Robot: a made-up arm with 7 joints.
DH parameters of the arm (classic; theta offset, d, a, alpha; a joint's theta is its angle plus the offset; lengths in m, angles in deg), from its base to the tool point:
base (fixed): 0 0.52 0 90
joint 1: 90 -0.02 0.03 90
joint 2: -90 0.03 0.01 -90
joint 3: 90 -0.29 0.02 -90
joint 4: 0 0.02 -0.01 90
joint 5: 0 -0.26 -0.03 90
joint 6: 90 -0.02 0 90
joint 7: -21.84 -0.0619 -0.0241 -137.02
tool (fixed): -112.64 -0.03 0 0
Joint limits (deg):
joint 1: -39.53..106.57
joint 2: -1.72..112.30
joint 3: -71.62..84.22
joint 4: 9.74..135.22
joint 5: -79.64..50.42
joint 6: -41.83..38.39
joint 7: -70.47..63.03
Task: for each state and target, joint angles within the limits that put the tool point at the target. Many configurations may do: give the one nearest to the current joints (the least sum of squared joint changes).
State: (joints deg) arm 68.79 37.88 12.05 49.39 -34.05 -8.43 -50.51
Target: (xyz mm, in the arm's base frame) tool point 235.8 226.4 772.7
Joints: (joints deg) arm 76.22 41.77 14.87 75.77 -29.58 -13.68 -53.61
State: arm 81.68 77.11 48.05 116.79 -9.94 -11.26 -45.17
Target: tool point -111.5 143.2 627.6
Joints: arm 89.76 56.88 66.66 126.68 1.20 -19.30 -52.05
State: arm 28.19 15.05 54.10 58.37 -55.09 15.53 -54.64
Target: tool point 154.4 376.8 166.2
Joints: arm -1.75 22.72 70.20 41.34 -55.14 21.40 -52.52
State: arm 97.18 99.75 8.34 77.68 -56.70 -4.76 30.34
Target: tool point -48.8 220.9 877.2
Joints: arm 66.02 112.30 32.65 94.44 -50.55 6.69 21.91
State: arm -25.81 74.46 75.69 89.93 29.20 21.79 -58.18
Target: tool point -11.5 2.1 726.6
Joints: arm 12.11 111.53 84.22 132.07 33.38 17.25 -58.75
